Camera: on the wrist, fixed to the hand. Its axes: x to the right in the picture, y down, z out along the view.
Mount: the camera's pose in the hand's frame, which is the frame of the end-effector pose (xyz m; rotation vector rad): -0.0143 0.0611 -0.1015 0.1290 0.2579 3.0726
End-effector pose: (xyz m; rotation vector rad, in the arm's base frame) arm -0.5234 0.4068 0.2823 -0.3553 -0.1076 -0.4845
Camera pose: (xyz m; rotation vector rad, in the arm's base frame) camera -0.5053 0.4270 0.1661 0.0059 0.6512 2.4998
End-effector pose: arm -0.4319 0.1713 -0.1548 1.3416 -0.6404 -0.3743
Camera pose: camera -0.3863 0.2712 -0.1081 -0.6397 -1.5735 2.1813
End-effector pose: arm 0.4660 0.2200 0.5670 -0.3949 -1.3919 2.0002
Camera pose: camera 0.5146 0.2698 0.4701 1.3002 -0.4343 -0.8003
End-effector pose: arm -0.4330 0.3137 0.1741 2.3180 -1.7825 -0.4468
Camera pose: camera -0.4569 0.3076 0.2909 -1.5889 -2.2503 0.5038
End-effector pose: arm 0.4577 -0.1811 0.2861 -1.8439 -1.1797 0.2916
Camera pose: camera 0.5487 -0.2580 0.2922 1.4965 -2.3726 -1.2569
